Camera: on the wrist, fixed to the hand. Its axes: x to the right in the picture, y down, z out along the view.
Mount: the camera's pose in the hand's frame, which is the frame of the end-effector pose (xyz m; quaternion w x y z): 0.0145 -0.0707 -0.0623 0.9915 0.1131 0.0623 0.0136
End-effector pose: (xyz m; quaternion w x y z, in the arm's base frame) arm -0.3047 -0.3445 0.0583 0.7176 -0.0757 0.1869 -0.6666
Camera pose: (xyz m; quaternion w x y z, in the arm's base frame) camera -0.3927 -0.3571 0.0239 0.7175 0.0502 0.1557 -0.6771
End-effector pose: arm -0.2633 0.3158 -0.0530 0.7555 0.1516 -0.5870 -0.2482
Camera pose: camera -0.2146 0.2452 -0.0945 0.7719 0.2433 -0.5651 -0.1600
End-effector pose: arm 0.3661 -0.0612 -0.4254 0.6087 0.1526 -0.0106 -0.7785
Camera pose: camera 0.3118 -0.0462 -0.5023 0.5975 0.2685 -0.0627 -0.7529
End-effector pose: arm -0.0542 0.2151 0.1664 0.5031 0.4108 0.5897 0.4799
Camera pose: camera -0.1181 0.2053 0.0963 0.4091 0.4424 0.6648 0.4416
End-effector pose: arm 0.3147 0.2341 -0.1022 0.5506 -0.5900 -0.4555 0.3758
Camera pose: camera 0.3692 0.2272 -0.0243 0.6359 -0.5523 -0.3668 0.3949
